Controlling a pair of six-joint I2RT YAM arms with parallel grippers.
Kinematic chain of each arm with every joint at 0, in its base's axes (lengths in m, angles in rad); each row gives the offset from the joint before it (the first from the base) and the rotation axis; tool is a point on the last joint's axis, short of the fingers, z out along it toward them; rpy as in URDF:
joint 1: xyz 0 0 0.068 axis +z
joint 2: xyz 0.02 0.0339 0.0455 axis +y
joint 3: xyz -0.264 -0.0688 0 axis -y
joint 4: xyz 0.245 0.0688 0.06 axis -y
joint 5: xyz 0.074 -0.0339 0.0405 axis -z
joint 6: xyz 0.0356 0 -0.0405 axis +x
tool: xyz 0 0 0 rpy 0 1.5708 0
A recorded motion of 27 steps. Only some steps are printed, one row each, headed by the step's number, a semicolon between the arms.
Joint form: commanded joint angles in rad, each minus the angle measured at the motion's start. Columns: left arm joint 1, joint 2, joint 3, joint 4, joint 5, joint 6; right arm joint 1, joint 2, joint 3, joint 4, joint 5, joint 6.
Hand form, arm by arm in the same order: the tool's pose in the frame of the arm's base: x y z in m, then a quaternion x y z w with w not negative. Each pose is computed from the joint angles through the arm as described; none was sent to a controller.
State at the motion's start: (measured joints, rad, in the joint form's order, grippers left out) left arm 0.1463 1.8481 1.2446 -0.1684 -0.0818 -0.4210; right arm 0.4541 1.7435 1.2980 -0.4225 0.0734 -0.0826
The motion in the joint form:
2: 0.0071 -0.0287 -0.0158 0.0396 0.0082 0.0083; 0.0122 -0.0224 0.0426 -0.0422 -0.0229 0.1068
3: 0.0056 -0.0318 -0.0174 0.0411 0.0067 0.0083; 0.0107 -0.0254 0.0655 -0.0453 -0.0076 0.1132
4: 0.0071 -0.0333 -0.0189 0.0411 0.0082 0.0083; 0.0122 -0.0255 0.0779 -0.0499 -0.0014 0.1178
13: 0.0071 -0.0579 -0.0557 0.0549 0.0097 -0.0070; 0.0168 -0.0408 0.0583 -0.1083 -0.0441 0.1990
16: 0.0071 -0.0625 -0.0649 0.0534 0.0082 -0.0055; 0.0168 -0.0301 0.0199 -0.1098 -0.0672 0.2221
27: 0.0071 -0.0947 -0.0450 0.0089 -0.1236 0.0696; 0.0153 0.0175 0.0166 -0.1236 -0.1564 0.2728
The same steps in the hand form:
2: 0.3991 0.0644 0.2106 -0.26878 0.86968 -0.02013 0.41354; 0.3420 0.1701 0.2573 -0.19618 0.91383 0.06324 0.34989
3: 0.3987 0.0637 0.2114 -0.26829 0.86916 -0.01996 0.41496; 0.3442 0.1700 0.2656 -0.18864 0.91105 0.05989 0.36168
4: 0.3983 0.0642 0.2115 -0.26865 0.86907 -0.02033 0.41489; 0.3449 0.1707 0.2693 -0.18566 0.91010 0.05915 0.36572
13: 0.3911 0.0631 0.2103 -0.27493 0.86677 -0.02429 0.41536; 0.3352 0.1695 0.2642 -0.16091 0.92651 0.08518 0.32929
16: 0.3891 0.0628 0.2089 -0.27483 0.86810 -0.02288 0.41272; 0.3320 0.1688 0.2481 -0.15552 0.93593 0.09214 0.30227
27: 0.3845 0.0668 0.2241 -0.26720 0.86539 0.05191 0.42073; 0.3346 0.1730 0.2294 -0.14497 0.94670 0.12989 0.25666

